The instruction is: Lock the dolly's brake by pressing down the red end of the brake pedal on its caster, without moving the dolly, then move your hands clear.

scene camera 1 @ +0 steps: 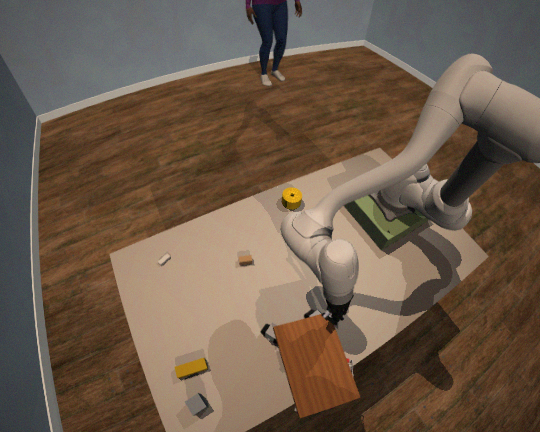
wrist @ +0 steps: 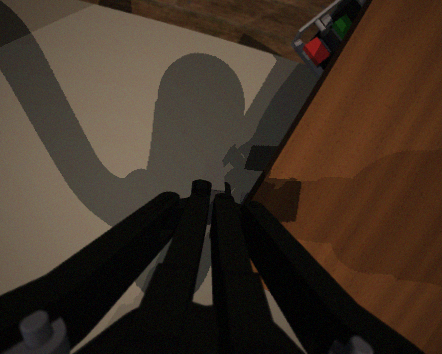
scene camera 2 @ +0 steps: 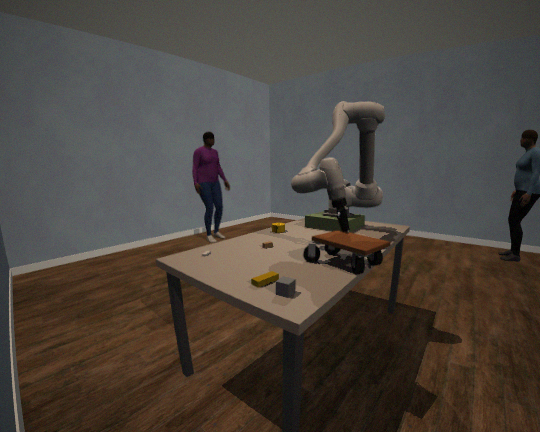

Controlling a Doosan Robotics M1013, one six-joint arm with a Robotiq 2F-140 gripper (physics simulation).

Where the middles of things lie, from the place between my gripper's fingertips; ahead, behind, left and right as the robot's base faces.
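Scene:
The dolly [scene camera 1: 319,376] is 1 cm below my hand, and it's 15 cm ahead of my hand and 6 cm to the left of it.

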